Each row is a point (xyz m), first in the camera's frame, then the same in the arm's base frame.
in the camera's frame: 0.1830 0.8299 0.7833
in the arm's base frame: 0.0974 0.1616 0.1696
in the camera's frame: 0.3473 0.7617 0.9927
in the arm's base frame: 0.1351 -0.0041 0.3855
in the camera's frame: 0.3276 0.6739 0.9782
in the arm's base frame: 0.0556 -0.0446 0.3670
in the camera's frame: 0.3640 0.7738 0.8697
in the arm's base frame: 0.1626 -0.0122 0.2641
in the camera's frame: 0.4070 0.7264 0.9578
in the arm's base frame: 0.1475 -0.0734 0.3528
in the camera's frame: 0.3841 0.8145 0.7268
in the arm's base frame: 0.2155 -0.0053 0.1240
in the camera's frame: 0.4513 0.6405 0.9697
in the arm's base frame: 0.1081 -0.1617 0.3643
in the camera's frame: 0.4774 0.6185 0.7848
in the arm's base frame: 0.1189 -0.2000 0.1806
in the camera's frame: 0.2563 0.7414 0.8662
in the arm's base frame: 0.0699 0.0508 0.2534
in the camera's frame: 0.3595 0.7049 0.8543
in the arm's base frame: 0.1073 -0.0525 0.2462
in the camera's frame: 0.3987 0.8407 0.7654
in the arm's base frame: 0.2427 0.0008 0.1642
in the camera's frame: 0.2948 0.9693 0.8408
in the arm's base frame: 0.2722 0.1643 0.2379
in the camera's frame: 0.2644 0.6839 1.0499
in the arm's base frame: 0.0191 0.0123 0.4353
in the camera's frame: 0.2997 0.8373 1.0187
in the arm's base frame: 0.1621 0.0811 0.4113
